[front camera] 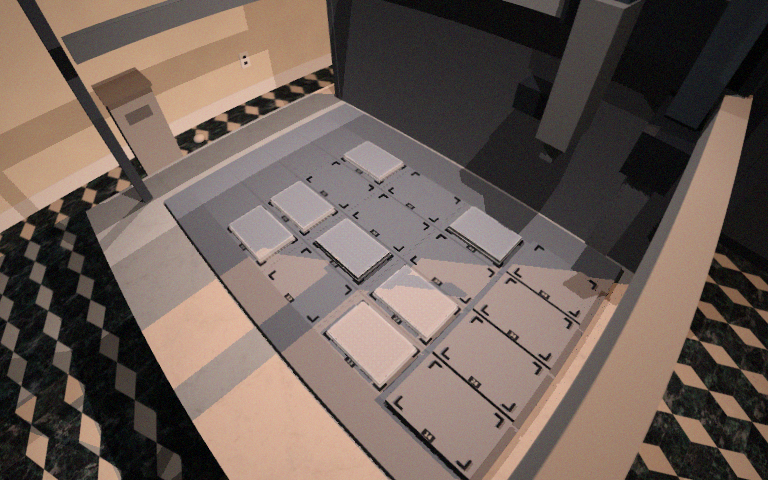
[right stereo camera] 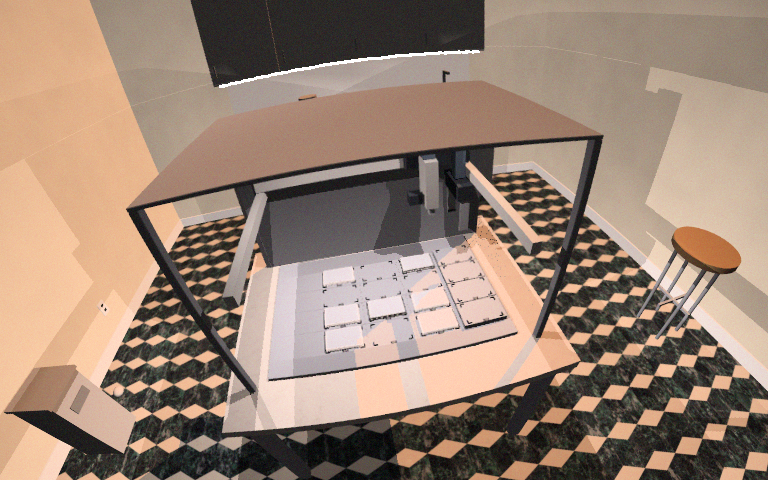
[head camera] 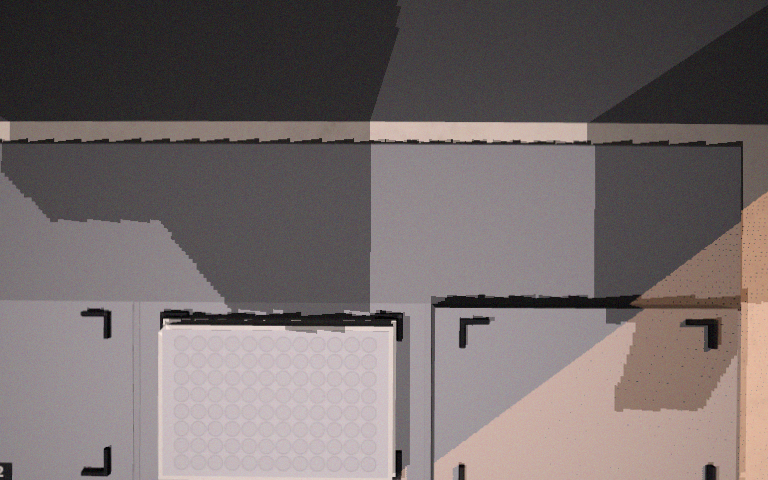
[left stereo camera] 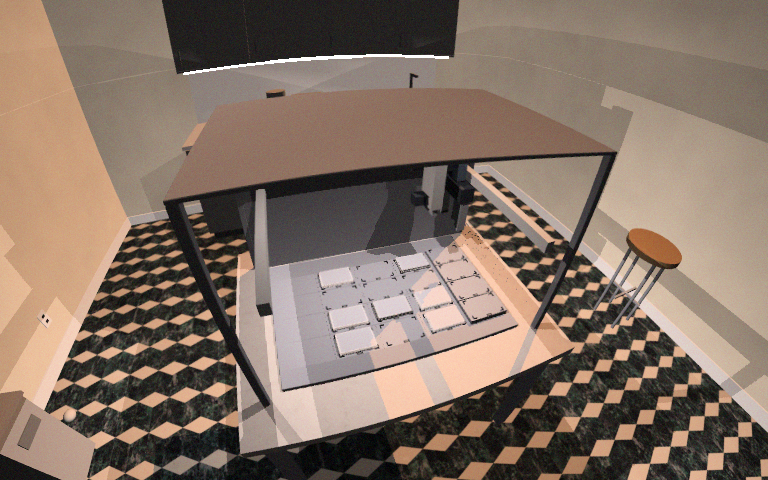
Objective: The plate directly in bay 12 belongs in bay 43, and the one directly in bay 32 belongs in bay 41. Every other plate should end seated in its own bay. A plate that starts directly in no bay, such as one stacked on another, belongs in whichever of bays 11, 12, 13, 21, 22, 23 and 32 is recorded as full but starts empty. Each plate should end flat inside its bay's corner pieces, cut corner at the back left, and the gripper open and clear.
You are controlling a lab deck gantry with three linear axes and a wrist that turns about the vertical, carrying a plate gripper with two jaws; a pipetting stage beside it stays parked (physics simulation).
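Places are measured from the robot's base along level axes (x left, y back, z up), in millimetres.
Pixels of known places: gripper, fingertip midpoint: (front camera: 612, 222) (right stereo camera: 457, 219) (left stereo camera: 451, 220); robot's base, link origin: (front camera: 229, 229) (right stereo camera: 326, 352) (left stereo camera: 340, 356).
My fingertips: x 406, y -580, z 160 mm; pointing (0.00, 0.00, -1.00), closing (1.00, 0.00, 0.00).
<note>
Ahead of a thing's pixels: the offset from my fingertips to its top centre. "spot": to the spot under its first point.
Seven white plates lie flat in bays: 11 (front camera: 261, 230) (left stereo camera: 355, 341), 13 (front camera: 372, 342) (left stereo camera: 444, 318), 21 (front camera: 303, 204) (left stereo camera: 348, 317), 22 (front camera: 352, 247) (left stereo camera: 391, 306), 23 (front camera: 417, 301) (left stereo camera: 432, 297), 41 (front camera: 373, 160) (left stereo camera: 335, 277) and 43 {dx -42, dy +188, dz -146 mm} (front camera: 485, 233) (head camera: 276, 401) (left stereo camera: 412, 262). In the head view, the bay 43 plate sits between its black corner pieces, cut corner at the back left; its front edge is cut off. Bays 12 {spot: dx -361, dy +348, dz -160 mm} (front camera: 311, 283) and 32 {spot: dx -160, dy +342, dz -160 mm} (front camera: 390, 226) are empty. My gripper (right stereo camera: 457, 219) is raised at the back right, away from the plates, its jaws apart and empty.
The parked pipetting stage (front camera: 589, 73) (right stereo camera: 429, 182) hangs beside the gripper's column at the back. Side beams (left stereo camera: 261, 254) (right stereo camera: 501, 206) flank the deck, under a brown roof (left stereo camera: 396, 127) on dark posts. A right column of bays {spot: dx -360, dy +18, dz -145 mm} (front camera: 453, 413) holds no plates.
</note>
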